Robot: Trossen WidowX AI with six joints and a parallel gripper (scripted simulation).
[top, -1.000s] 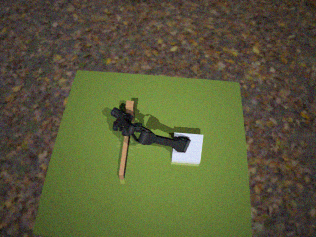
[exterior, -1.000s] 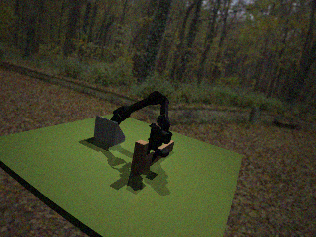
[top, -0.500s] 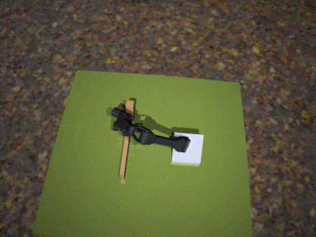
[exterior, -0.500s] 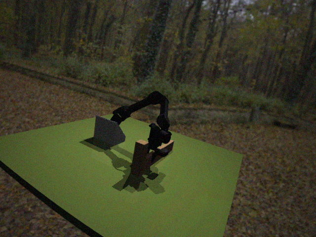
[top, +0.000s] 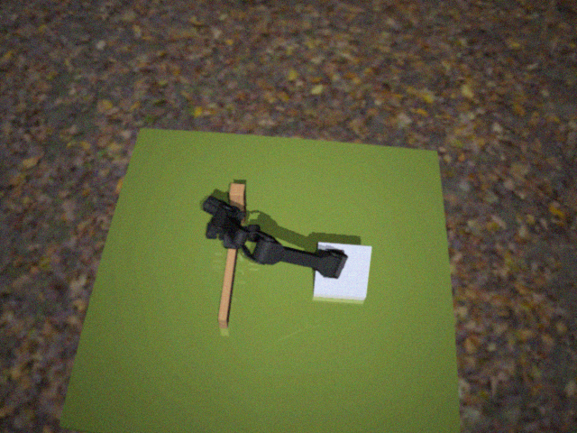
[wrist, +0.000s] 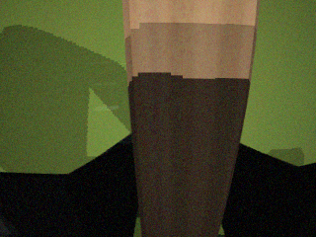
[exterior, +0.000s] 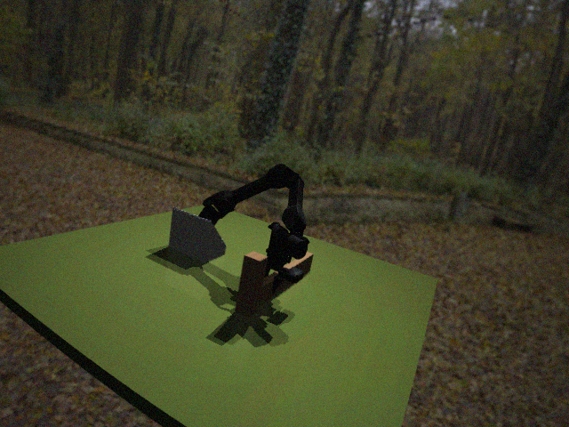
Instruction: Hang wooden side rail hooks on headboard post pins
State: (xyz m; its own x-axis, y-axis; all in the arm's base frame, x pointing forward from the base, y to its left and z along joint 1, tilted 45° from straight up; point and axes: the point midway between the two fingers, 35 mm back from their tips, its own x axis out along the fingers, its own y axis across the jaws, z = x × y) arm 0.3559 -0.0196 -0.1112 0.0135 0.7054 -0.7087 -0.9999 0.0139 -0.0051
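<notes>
Now: the wooden headboard post 130 mm to the right of my gripper tip and 70 mm above it.
</notes>
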